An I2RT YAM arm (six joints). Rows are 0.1 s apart.
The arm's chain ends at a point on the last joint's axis. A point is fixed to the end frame.
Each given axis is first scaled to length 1.
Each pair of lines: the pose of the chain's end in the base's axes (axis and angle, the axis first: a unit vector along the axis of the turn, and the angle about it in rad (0 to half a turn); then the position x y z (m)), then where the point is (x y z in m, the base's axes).
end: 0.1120 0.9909 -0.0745 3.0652 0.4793 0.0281 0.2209
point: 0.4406 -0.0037 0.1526
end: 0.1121 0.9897 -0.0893 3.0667 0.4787 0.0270 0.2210
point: 0.4397 -0.0068 0.1539
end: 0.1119 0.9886 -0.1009 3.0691 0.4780 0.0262 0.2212
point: 0.4386 -0.0090 0.1551
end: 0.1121 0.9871 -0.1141 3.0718 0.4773 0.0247 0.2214
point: 0.4375 -0.0122 0.1564
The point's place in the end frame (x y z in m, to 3 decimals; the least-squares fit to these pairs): 0.037 -0.030 0.070
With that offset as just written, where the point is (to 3 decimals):
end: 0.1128 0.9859 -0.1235 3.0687 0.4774 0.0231 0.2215
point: 0.438 -0.015 0.157
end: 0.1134 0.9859 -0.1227 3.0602 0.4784 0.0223 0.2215
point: 0.439 -0.016 0.157
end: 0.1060 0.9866 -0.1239 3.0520 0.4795 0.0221 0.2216
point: 0.441 -0.017 0.157
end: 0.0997 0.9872 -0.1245 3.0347 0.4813 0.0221 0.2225
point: 0.445 -0.018 0.157
